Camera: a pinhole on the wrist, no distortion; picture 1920 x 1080 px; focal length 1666.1 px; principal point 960.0 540.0 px. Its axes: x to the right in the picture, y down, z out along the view. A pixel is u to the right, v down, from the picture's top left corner.
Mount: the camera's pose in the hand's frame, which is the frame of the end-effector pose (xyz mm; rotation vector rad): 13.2 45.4 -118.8 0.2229 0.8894 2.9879
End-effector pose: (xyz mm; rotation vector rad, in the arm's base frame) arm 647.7 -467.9 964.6 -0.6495 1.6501 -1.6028
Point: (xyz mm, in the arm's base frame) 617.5 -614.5 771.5
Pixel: 128 491
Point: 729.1 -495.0 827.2
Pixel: 1359 716
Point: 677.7 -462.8 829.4
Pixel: 1347 483
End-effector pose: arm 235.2 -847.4 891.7 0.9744 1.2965 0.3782
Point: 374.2 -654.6 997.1
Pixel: 527 143
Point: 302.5 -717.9 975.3
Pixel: 734 319
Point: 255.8 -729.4 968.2
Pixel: 786 228
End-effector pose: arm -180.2 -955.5 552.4 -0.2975 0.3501 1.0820
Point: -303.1 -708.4 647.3
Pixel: 740 634
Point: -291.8 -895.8 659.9
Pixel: 1652 994
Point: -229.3 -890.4 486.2
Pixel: 333 870
